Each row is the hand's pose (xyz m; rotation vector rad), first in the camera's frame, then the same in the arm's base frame.
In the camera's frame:
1: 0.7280 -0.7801 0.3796 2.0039 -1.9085 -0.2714
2: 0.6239 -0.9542 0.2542 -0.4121 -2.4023 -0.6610
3: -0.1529 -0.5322 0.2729 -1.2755 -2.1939 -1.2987
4: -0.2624 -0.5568 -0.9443 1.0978 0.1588 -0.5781
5: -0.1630 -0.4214 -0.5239 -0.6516 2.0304 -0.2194
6: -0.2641 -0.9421 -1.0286 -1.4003 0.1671 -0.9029
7: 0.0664 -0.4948 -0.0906 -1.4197 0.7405 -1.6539
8: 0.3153 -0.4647 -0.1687 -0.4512 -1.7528 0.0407
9: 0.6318 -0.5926 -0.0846 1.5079 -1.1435 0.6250
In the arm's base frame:
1: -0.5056 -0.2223 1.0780 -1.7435 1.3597 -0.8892
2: -0.3475 -0.3556 0.9592 -0.4670 2.2572 0.8996
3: -0.5783 0.0177 0.1915 -0.1759 1.7590 1.8165
4: 0.5716 0.3454 -0.0624 1.4450 -0.9023 0.5350
5: 0.1444 0.3555 0.0869 -0.3724 0.5744 -0.2172
6: 0.7644 0.0016 -0.0754 -0.3143 -0.9378 -1.4155
7: -0.2190 0.1664 0.3660 0.0507 -0.1070 -1.7940
8: -0.1251 0.2258 0.6039 0.0357 3.0674 0.3820
9: -0.1311 0.0891 0.9278 -1.2651 2.0945 -1.9504

